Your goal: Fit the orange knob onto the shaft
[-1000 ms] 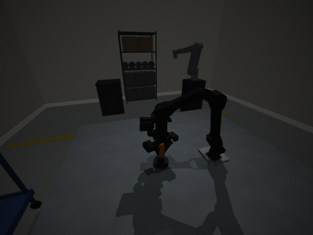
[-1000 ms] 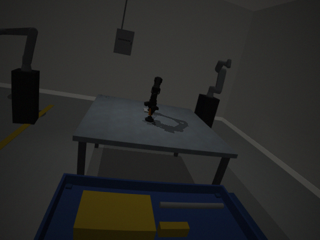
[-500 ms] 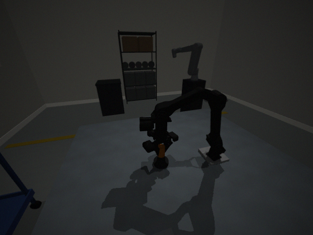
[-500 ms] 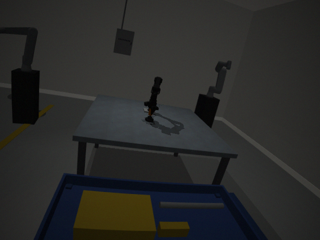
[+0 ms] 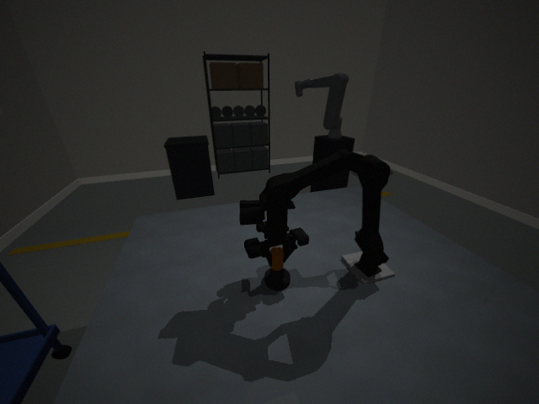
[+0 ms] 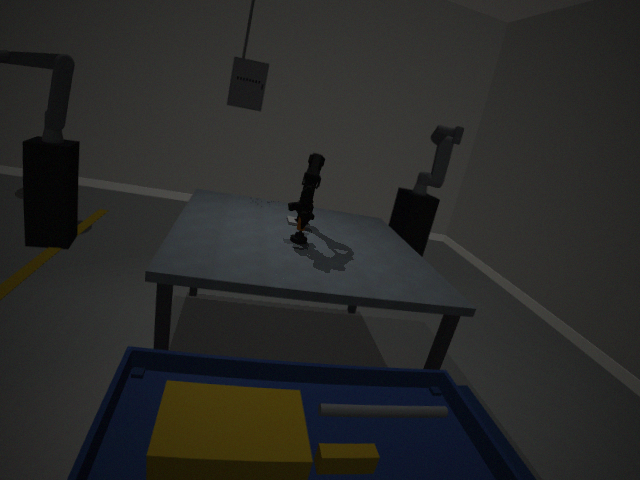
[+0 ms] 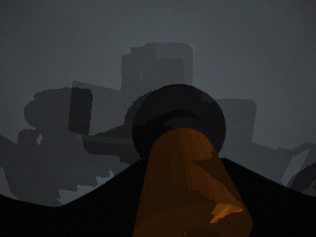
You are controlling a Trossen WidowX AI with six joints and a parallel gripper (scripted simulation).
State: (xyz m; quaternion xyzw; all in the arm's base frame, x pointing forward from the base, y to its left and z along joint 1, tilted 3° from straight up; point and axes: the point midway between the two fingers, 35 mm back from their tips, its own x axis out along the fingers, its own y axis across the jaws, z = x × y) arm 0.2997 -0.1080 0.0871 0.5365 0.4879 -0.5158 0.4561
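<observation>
The orange knob lies 20 mm above my gripper tip. From my gripper tip the other things lie so: dark round pedestal: 40 mm below.
</observation>
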